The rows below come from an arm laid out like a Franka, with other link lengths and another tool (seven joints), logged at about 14 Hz.
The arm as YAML. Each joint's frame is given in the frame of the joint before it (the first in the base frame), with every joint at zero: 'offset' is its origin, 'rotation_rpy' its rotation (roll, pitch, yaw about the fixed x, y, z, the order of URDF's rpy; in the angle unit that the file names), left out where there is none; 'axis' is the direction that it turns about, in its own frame. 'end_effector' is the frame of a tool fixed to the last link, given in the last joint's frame.
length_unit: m
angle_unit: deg
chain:
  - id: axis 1
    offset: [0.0, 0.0, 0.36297]
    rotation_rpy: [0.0, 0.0, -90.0]
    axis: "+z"
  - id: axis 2
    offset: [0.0, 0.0, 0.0]
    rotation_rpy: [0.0, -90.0, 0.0]
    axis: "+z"
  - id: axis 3
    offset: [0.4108, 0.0, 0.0]
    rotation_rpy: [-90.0, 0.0, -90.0]
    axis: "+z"
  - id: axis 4
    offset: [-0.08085, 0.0, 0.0]
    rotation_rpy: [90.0, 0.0, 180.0]
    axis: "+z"
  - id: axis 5
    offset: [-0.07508, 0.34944, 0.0]
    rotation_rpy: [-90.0, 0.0, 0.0]
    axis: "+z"
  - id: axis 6
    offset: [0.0, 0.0, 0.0]
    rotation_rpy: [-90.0, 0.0, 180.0]
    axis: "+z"
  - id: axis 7
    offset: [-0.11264, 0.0, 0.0]
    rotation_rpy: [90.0, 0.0, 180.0]
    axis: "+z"
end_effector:
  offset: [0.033, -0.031, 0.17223]
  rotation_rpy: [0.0, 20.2, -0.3]
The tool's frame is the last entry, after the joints.
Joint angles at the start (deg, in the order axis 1, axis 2, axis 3, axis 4, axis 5, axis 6, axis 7):
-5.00, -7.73, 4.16, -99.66, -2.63, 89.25, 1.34
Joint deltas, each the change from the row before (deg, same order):
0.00, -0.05, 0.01, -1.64, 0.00, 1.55, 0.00
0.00, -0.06, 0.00, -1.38, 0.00, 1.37, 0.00
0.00, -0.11, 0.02, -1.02, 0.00, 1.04, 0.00
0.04, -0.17, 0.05, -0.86, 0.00, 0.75, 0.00
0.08, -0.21, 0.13, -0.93, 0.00, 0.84, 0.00
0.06, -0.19, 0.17, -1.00, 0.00, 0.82, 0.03
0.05, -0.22, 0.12, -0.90, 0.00, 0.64, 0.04
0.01, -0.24, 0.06, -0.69, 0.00, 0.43, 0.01
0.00, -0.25, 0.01, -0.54, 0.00, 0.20, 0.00
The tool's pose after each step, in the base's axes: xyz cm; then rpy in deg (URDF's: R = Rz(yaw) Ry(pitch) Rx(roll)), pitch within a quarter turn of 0, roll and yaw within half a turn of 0. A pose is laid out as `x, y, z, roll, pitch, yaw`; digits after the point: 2 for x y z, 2 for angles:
51.63, 1.74, 65.38, 176.60, -17.48, -0.72
51.71, 1.75, 64.58, 176.60, -17.53, -0.66
51.73, 1.78, 64.05, 176.60, -17.66, -0.59
51.67, 1.88, 63.64, 176.58, -17.72, -0.47
51.59, 2.08, 63.23, 176.55, -17.83, -0.21
51.49, 2.31, 62.73, 176.51, -17.84, 0.04
51.33, 2.48, 62.30, 176.48, -17.80, 0.20
51.17, 2.55, 62.02, 176.45, -17.78, 0.28
50.96, 2.57, 61.82, 176.43, -17.69, 0.31

